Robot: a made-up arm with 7 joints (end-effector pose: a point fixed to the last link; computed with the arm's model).
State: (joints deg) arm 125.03 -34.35 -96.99 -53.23 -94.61 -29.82 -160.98
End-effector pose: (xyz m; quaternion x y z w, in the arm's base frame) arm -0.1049 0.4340 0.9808 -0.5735 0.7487 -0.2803 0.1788
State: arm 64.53 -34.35 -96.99 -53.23 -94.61 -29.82 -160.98
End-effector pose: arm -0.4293 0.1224 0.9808 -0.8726 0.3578 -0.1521 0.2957
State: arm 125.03 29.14 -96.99 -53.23 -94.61 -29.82 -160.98
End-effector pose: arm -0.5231 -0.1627 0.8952 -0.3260 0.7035 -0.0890 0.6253
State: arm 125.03 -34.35 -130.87 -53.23 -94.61 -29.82 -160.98
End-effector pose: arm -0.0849 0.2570 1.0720 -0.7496 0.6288 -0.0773 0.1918
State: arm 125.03 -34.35 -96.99 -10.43 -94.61 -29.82 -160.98
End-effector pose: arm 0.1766 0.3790 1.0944 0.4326 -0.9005 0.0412 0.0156
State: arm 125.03 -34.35 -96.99 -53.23 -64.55 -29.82 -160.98
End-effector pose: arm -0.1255 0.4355 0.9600 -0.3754 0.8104 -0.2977 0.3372
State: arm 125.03 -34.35 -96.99 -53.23 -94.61 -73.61 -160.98
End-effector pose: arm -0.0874 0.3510 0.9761 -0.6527 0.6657 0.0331 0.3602
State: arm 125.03 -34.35 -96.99 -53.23 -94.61 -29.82 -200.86
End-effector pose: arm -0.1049 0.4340 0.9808 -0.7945 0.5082 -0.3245 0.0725
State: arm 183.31 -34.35 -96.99 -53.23 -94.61 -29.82 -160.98
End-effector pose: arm 0.3140 0.3174 0.9808 -0.1363 0.9332 -0.3319 0.0197
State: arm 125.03 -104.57 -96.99 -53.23 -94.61 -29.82 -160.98
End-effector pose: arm 0.1242 0.7608 0.2851 0.6459 -0.5395 0.3926 0.3710
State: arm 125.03 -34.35 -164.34 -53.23 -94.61 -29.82 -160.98
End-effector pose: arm 0.0346 0.1043 1.1105 -0.8597 0.4567 0.1300 0.1883
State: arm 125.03 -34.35 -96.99 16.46 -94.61 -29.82 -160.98
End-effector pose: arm 0.3432 0.2776 1.0705 0.3119 -0.9330 -0.1141 0.1384
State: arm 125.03 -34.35 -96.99 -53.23 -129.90 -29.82 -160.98
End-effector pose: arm -0.0752 0.4462 0.9930 0.7551 -0.6114 0.2356 0.0218
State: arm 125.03 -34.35 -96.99 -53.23 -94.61 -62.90 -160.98
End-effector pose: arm -0.0950 0.3699 0.9822 -0.6418 0.6956 -0.0449 0.3197
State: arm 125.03 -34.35 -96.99 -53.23 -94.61 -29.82 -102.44
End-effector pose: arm -0.1049 0.4340 0.9808 -0.1342 0.9335 -0.1571 0.2930
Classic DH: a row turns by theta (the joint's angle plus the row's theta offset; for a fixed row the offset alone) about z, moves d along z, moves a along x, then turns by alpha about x. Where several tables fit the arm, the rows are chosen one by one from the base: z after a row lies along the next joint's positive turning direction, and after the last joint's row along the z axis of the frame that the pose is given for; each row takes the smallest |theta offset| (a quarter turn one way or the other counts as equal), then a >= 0, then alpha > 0; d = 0 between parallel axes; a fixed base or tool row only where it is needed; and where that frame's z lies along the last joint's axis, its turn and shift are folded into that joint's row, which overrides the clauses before.
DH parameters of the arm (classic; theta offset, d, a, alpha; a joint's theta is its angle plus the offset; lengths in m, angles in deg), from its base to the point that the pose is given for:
base (fixed): 0 0 0 180
joint 1: 0 -0.3491 0 90
joint 2: 0 -0.0107 0 -90
joint 3: 0 -0.4311 0 90
joint 4: 0 -0.016 0 -90
joint 5: 0 -0.3238 0 90
joint 6: 0 -0.0004 0 -90
joint 7: 0 -0.1139 0 0

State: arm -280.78 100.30 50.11 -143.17 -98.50 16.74 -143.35
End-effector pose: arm 0.2129 -0.0691 0.4835 0.0613 -0.7936 0.5138 0.3200
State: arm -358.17 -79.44 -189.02 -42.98 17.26 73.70 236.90
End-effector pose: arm -0.7185 0.0866 0.6427 -0.4555 0.3377 -0.7639 0.3082
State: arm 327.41 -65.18 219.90 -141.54 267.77 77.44 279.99
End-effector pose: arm 0.0362 -0.2388 0.5079 -0.4097 0.2104 0.7366 0.4953
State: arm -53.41 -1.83 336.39 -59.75 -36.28 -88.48 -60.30
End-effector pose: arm 0.0066 -0.3584 0.8570 0.1974 -0.3425 -0.8957 0.2035
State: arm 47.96 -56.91 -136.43 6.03 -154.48 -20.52 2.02
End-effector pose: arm -0.4418 0.5932 0.7858 0.3239 -0.7473 0.5769 0.0610
